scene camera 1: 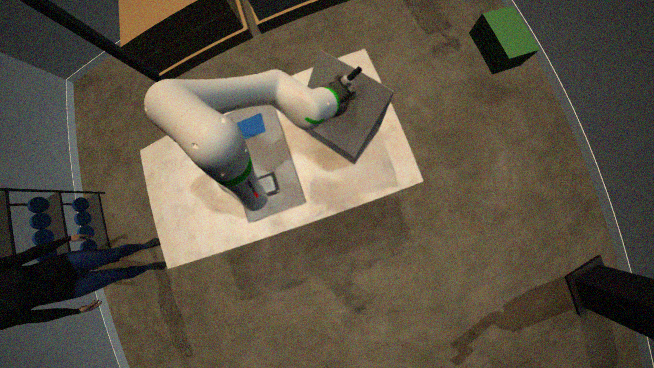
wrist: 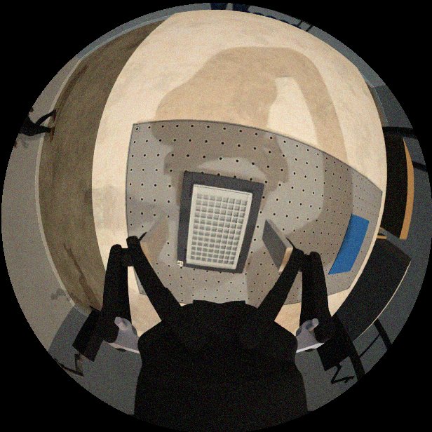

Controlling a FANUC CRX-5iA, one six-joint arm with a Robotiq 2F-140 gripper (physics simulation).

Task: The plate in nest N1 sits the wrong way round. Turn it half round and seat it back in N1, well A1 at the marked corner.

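Note:
A pale well plate (scene camera 1: 270, 184) (wrist: 219, 227) lies flat inside the dark frame of nest N1 (scene camera 1: 275, 191) (wrist: 186, 200). A small pale mark (wrist: 180, 263) shows at the nest's lower-left corner in the wrist view. Which plate corner carries A1 cannot be read. My gripper (wrist: 216, 227) is open and empty. In the wrist view its pads show to the left and right of the nest, over its lower half, apart from the plate. In the scene view the arm hides the gripper.
The nest stands on a grey perforated board (scene camera 1: 292, 195) (wrist: 142, 175) on the pale table (scene camera 1: 195, 250) (wrist: 200, 30). A blue patch (scene camera 1: 251, 125) (wrist: 348, 245) lies on the board. A dark grey block (scene camera 1: 345, 137) stands at the table's right. A person (scene camera 1: 55, 272) is at the left.

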